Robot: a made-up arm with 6 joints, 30 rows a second.
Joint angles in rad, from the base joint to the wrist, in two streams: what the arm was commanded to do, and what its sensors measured. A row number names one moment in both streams.
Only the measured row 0 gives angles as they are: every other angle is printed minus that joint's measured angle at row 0.
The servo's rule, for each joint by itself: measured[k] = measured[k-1] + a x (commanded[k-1-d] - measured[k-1]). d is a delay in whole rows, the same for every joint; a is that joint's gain. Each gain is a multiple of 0.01, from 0.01 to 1. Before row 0 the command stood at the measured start. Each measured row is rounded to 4 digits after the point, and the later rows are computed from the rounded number. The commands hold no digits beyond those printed.
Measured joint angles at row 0:
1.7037 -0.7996 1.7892 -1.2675 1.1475 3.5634
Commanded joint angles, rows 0 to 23:
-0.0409 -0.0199 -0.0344 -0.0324 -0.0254 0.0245
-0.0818 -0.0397 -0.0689 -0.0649 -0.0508 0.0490
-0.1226 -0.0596 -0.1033 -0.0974 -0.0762 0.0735
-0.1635 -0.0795 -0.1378 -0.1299 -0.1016 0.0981
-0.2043 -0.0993 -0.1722 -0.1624 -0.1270 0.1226
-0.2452 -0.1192 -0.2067 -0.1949 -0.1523 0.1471
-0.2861 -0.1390 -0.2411 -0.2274 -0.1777 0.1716
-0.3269 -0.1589 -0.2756 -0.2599 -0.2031 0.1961
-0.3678 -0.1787 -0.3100 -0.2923 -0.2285 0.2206
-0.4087 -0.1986 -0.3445 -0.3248 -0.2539 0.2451
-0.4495 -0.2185 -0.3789 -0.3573 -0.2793 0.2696
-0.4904 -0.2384 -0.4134 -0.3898 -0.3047 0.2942
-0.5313 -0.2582 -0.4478 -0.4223 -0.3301 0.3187
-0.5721 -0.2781 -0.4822 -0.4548 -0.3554 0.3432
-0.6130 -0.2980 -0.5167 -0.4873 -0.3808 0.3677
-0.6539 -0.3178 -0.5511 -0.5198 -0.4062 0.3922
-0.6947 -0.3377 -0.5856 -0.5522 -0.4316 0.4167
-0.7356 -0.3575 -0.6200 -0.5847 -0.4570 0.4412
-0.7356 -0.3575 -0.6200 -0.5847 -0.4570 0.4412
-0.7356 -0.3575 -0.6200 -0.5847 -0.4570 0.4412
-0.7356 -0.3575 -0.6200 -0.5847 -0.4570 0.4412
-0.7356 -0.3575 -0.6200 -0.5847 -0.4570 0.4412
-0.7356 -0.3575 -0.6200 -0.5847 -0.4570 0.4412
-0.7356 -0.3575 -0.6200 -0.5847 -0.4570 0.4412
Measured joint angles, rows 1 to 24:
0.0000 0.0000 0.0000 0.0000 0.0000 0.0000
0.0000 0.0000 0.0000 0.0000 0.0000 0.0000
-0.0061 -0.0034 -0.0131 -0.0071 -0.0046 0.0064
-0.0175 -0.0096 -0.0343 -0.0198 -0.0129 0.0175
-0.0333 -0.0181 -0.0605 -0.0369 -0.0243 0.0321
-0.0528 -0.0285 -0.0899 -0.0574 -0.0382 0.0493
-0.0755 -0.0405 -0.1212 -0.0805 -0.0542 0.0684
-0.1010 -0.0539 -0.1537 -0.1057 -0.0719 0.0889
-0.1288 -0.0684 -0.1869 -0.1325 -0.0909 0.1104
-0.1585 -0.0838 -0.2206 -0.1605 -0.1111 0.1327
-0.1899 -0.0999 -0.2546 -0.1895 -0.1322 0.1556
-0.2227 -0.1167 -0.2888 -0.2193 -0.1541 0.1789
-0.2567 -0.1340 -0.3230 -0.2497 -0.1766 0.2025
-0.2918 -0.1517 -0.3574 -0.2805 -0.1997 0.2263
-0.3277 -0.1698 -0.3918 -0.3117 -0.2232 0.2503
-0.3644 -0.1882 -0.4262 -0.3432 -0.2470 0.2745
-0.4017 -0.2069 -0.4606 -0.3749 -0.2711 0.2987
-0.4395 -0.2258 -0.4950 -0.4068 -0.2954 0.3230
-0.4778 -0.2448 -0.5294 -0.4388 -0.3199 0.3474
-0.5165 -0.2640 -0.5638 -0.4709 -0.3446 0.3718
-0.5494 -0.2799 -0.5852 -0.4959 -0.3648 0.3898
-0.5773 -0.2931 -0.5984 -0.5154 -0.3814 0.4032
-0.6010 -0.3040 -0.6066 -0.5306 -0.3950 0.4131
-0.6212 -0.3131 -0.6117 -0.5425 -0.4062 0.4204
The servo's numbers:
d 2
a 0.15 0.17 0.38 0.22 0.18 0.26

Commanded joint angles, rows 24 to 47:
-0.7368 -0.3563 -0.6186 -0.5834 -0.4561 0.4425
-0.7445 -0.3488 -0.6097 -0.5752 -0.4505 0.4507
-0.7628 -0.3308 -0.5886 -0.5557 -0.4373 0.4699
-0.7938 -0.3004 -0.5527 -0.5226 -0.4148 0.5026
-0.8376 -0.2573 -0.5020 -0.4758 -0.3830 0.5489
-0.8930 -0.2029 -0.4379 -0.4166 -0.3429 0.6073
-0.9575 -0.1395 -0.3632 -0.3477 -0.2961 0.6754
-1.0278 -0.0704 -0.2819 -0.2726 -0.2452 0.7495
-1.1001 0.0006 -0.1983 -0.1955 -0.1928 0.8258
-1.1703 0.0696 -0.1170 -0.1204 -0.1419 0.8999
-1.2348 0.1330 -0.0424 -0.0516 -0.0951 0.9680
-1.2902 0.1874 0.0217 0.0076 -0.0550 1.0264
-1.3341 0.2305 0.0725 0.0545 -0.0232 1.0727
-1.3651 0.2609 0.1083 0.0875 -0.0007 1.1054
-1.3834 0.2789 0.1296 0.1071 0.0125 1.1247
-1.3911 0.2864 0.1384 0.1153 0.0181 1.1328
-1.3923 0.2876 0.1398 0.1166 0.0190 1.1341
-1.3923 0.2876 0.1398 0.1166 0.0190 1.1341
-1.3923 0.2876 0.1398 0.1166 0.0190 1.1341
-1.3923 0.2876 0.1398 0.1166 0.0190 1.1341
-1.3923 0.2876 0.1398 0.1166 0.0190 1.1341
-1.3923 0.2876 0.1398 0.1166 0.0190 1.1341
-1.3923 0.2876 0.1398 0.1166 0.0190 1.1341
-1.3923 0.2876 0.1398 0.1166 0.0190 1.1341
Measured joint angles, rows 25 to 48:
-0.6384 -0.3206 -0.6149 -0.5518 -0.4153 0.4258
-0.6530 -0.3269 -0.6168 -0.5590 -0.4228 0.4298
-0.6656 -0.3319 -0.6175 -0.5644 -0.4288 0.4331
-0.6774 -0.3348 -0.6145 -0.5668 -0.4327 0.4377
-0.6902 -0.3341 -0.6047 -0.5644 -0.4335 0.4461
-0.7057 -0.3284 -0.5849 -0.5552 -0.4301 0.4608
-0.7255 -0.3163 -0.5534 -0.5377 -0.4216 0.4837
-0.7506 -0.2970 -0.5095 -0.5111 -0.4074 0.5158
-0.7816 -0.2702 -0.4539 -0.4752 -0.3874 0.5573
-0.8185 -0.2362 -0.3885 -0.4306 -0.3618 0.6073
-0.8607 -0.1959 -0.3162 -0.3789 -0.3314 0.6641
-0.9071 -0.1508 -0.2405 -0.3220 -0.2973 0.7254
-0.9563 -0.1026 -0.1652 -0.2625 -0.2609 0.7885
-1.0064 -0.0533 -0.0942 -0.2031 -0.2238 0.8504
-1.0556 -0.0051 -0.0309 -0.1464 -0.1877 0.9082
-1.1020 0.0401 0.0220 -0.0949 -0.1540 0.9595
-1.1442 0.0807 0.0629 -0.0505 -0.1240 1.0025
-1.1812 0.1157 0.0916 -0.0140 -0.0984 1.0364
-1.2129 0.1449 0.1099 0.0147 -0.0773 1.0618
-1.2398 0.1692 0.1213 0.0371 -0.0600 1.0806
-1.2627 0.1893 0.1283 0.0546 -0.0458 1.0945
-1.2821 0.2060 0.1327 0.0682 -0.0341 1.1048
-1.2986 0.2199 0.1354 0.0788 -0.0245 1.1124
-1.3127 0.2314 0.1371 0.0871 -0.0167 1.1180

